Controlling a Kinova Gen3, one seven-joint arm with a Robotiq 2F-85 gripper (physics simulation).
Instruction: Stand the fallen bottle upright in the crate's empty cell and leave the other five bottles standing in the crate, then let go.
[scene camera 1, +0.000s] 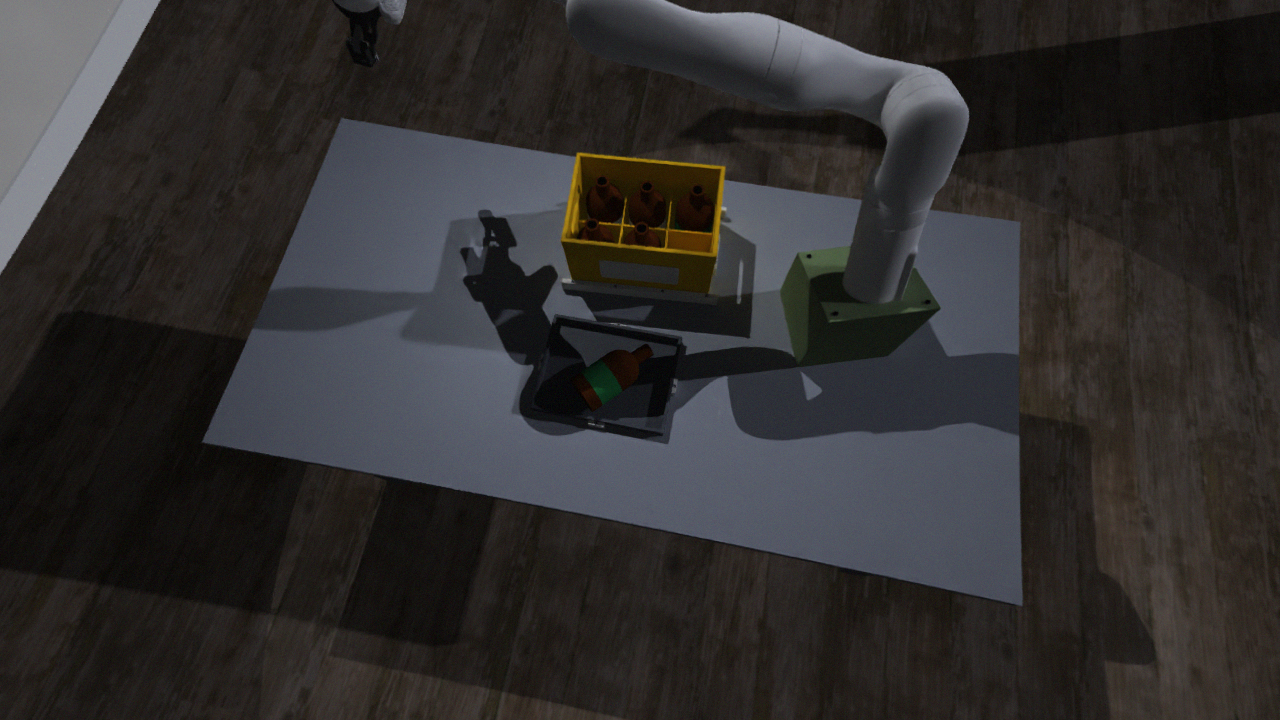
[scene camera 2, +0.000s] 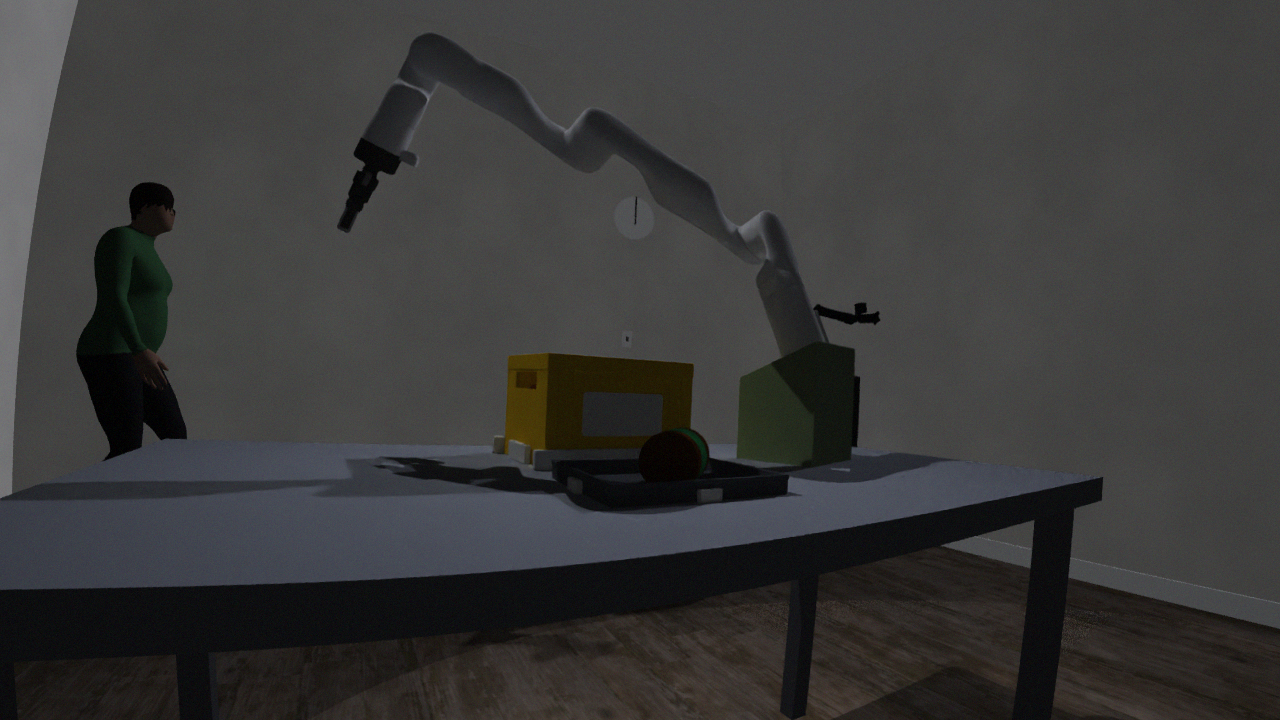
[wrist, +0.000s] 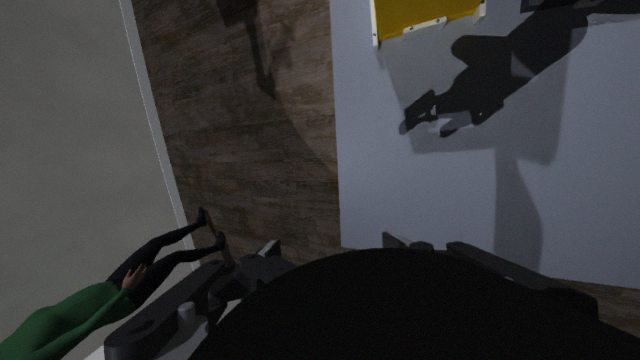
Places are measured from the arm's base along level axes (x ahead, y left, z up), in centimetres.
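Pixels of known places: gripper, fingertip midpoint: (scene camera 1: 375, 27) (scene camera 2: 344, 226) (wrist: 332, 248); arm's base, origin of the base link: (scene camera 1: 871, 284) (scene camera 2: 807, 359).
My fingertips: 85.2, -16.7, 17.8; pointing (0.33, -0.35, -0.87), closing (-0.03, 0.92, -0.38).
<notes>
For each thing: its top centre in the pictures, then the offset to it from my fingertips, as dx, dy, dz. "*": a spot on its surface instead. Level surfaces: height alone.
- fallen brown bottle with a green band, middle of its top: (scene camera 2: 681, 427) (scene camera 1: 614, 365) -45.7, +36.3, -29.7
- yellow crate, middle of its top: (scene camera 2: 599, 359) (scene camera 1: 644, 203) -44.7, +8.3, -20.1
- front right cell, surface spot: (scene camera 1: 691, 240) * -53.8, +7.5, -31.0
- table, its level: dz -37.6
The fallen brown bottle with a green band (scene camera 1: 605, 381) (scene camera 2: 673, 455) lies on its side in the black tray (scene camera 1: 677, 368) (scene camera 2: 742, 489), its neck toward the tray's back right. The yellow crate (scene camera 1: 581, 265) (scene camera 2: 546, 402) (wrist: 425, 15) stands behind the tray. In scene camera 1, five brown bottles stand in it: three in the back row, two in the front row at left and middle. The front right cell (scene camera 1: 691, 240) is empty. My gripper (scene camera 1: 363, 55) (scene camera 2: 346, 221) (wrist: 332, 248) is open and empty, high above and left of the crate, far from the bottle.
The green base block (scene camera 1: 836, 335) (scene camera 2: 776, 416) carries the arm, right of the crate. Pale strips (scene camera 1: 640, 291) (scene camera 2: 590, 458) line the crate's foot. A person in a green top (scene camera 2: 134, 286) (wrist: 65, 315) stands beyond the table (scene camera 1: 429, 394) (scene camera 2: 313, 546) (wrist: 400, 200).
</notes>
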